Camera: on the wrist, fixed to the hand. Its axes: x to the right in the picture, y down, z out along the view.
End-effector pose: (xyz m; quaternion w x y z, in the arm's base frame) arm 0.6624 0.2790 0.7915 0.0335 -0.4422 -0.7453 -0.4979
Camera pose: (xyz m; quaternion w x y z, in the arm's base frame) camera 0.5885 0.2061 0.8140 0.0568 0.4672 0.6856 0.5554
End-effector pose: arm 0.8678 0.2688 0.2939 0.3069 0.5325 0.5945 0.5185
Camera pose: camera 0.7632 0.2551 0.2813 0.3969 0.5195 0.5161 0.5534
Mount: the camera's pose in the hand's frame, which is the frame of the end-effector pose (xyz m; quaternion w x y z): 0.0102 -0.0434 -0.0964 0.9922 -0.1133 -0.0523 -0.0019
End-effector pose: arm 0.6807 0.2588 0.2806 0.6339 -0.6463 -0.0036 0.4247
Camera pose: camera 0.7638 0.1942 0.2949 0.5564 -0.6909 -0.0861 0.4536
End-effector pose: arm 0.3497 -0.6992 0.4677 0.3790 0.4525 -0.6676 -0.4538
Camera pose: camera 0.4463 -0.7420 0.4565 0.3915 0.3836 -0.6299 -0.5503
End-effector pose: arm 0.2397 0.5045 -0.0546 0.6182 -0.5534 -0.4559 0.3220
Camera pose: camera 0.3276 0.4682 -0.0073 0.5274 -0.6014 -0.5222 0.2956
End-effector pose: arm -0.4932 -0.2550 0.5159 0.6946 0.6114 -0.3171 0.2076
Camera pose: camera -0.4386 -0.1686 0.4869 0.7423 0.5394 -0.3733 0.1368
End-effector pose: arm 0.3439 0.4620 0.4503 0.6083 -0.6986 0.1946 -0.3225
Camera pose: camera 0.2797 0.3934 0.4998 0.5340 -0.7793 0.1965 -0.2626
